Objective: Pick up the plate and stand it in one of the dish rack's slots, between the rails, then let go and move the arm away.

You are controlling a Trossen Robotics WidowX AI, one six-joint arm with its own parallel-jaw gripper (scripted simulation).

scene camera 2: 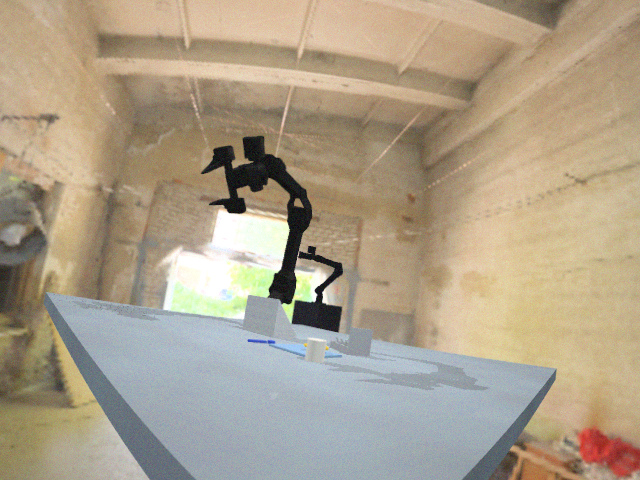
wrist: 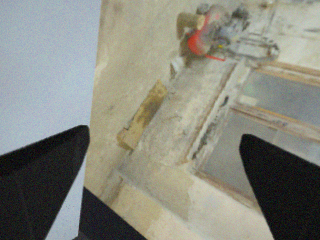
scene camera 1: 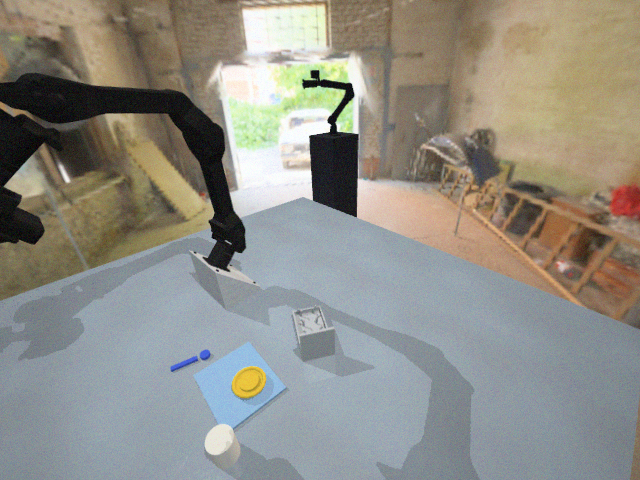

Labels:
A grey dish rack shows in scene camera 2 and in scene camera 1; in the wrist view it is out of frame. One and the same spot on the grey dish rack: (scene camera 1: 316, 340) is (scene camera 2: 360, 336).

